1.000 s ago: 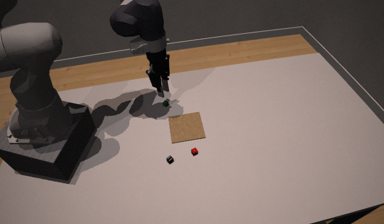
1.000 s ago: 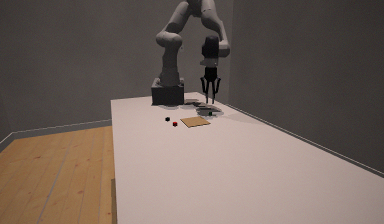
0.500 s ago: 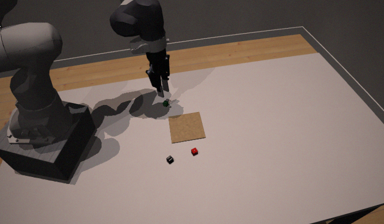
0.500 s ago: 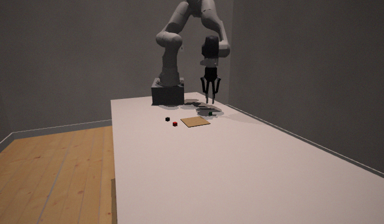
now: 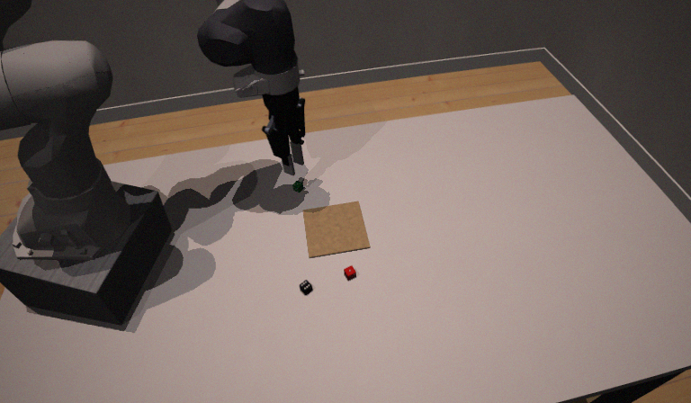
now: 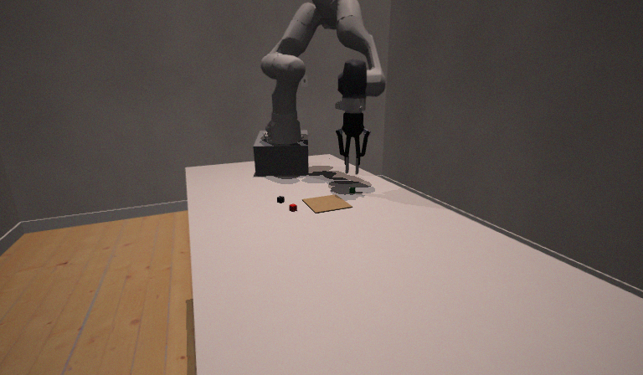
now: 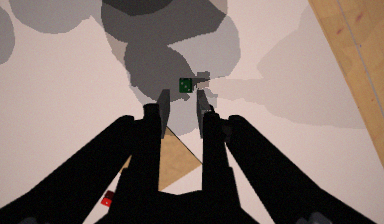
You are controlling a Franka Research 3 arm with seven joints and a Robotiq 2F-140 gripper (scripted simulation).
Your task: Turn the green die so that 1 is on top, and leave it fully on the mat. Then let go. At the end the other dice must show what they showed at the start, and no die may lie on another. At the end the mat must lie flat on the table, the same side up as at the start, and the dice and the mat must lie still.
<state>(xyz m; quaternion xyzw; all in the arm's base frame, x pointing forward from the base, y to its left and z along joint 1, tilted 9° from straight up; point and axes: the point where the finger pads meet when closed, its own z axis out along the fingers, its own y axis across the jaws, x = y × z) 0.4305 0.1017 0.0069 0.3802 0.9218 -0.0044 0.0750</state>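
The green die lies 10 cm below my hand. Also, from my hand: tan mat: 6 cm ahead, 15 cm to the right, 11 cm below; black die: 4 cm behind, 29 cm to the right, 10 cm below; red die: 6 cm ahead, 28 cm to the right, 10 cm below.
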